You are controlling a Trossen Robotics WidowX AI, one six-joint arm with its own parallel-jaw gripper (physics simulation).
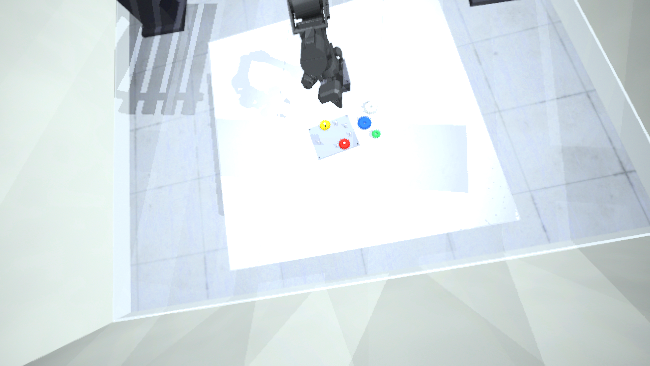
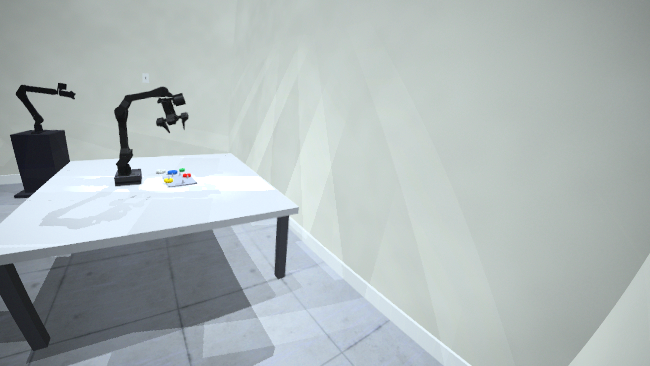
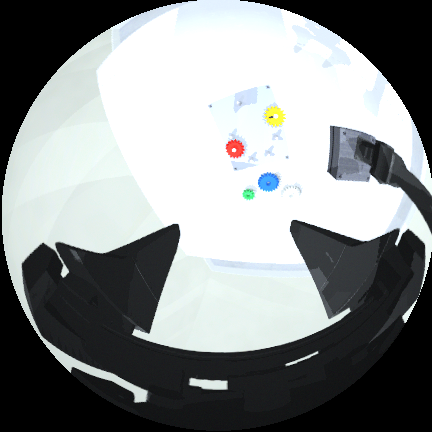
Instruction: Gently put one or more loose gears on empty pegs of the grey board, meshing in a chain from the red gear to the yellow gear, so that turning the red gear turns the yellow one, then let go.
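Frame: origin at the arm's base, x ahead, y left, z up, level; centimetres.
Where they show: gripper, fingertip midpoint: (image 1: 341,97) (image 2: 177,131) (image 3: 236,227); arm's base, origin of the base link: (image 2: 124,174) (image 3: 363,150).
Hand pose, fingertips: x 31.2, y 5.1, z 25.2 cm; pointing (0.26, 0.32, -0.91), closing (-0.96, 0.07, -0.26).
Things, the pixels of their top centre, and the offset from my fingertips. "spot": a spot on its surface instead. Level surfaces: height alone.
- grey board, middle of its top: (image 3: 252,128) (image 1: 332,133) (image 2: 178,176) dx -0.3, dy -4.8, dz -27.7 cm
- red gear, surface spot: (image 3: 235,149) (image 1: 344,141) spot: dx +4.2, dy +0.6, dz -27.7 cm
- yellow gear, surface spot: (image 3: 274,116) (image 1: 325,123) (image 2: 168,178) spot: dx -5.7, dy -8.1, dz -27.7 cm
- blue gear, middle of its top: (image 3: 267,183) (image 1: 364,122) (image 2: 172,171) dx -5.2, dy +10.9, dz -29.1 cm
- small green gear, middle of its top: (image 3: 247,195) (image 1: 376,133) (image 2: 182,169) dx +0.9, dy +16.0, dz -29.1 cm
- white gear, middle of its top: (image 3: 290,195) (image 1: 371,106) (image 2: 161,170) dx -13.1, dy +14.7, dz -29.1 cm
- white table, its level: dz -30.8 cm
The grey board (image 1: 327,145) (image 3: 250,122) lies on the table, with the red gear (image 1: 344,144) (image 2: 187,175) (image 3: 235,149) and the yellow gear (image 1: 325,125) (image 2: 168,180) (image 3: 274,116) on it, apart from each other. Several bare pegs stand on the board. The blue gear (image 1: 364,123) (image 2: 172,172) (image 3: 268,182), the small green gear (image 1: 376,134) (image 2: 182,170) (image 3: 248,194) and the white gear (image 1: 369,107) (image 2: 160,171) (image 3: 291,191) lie loose on the table beside the board. My gripper (image 2: 177,131) (image 3: 236,227) is open and empty, high above the table.
The arm's base (image 2: 128,177) (image 3: 350,154) stands on the white table (image 1: 300,215) (image 2: 240,195) near the board. A second arm (image 2: 31,107) stands on a dark pedestal (image 2: 41,160) behind the table. The arm's shadow falls on the table.
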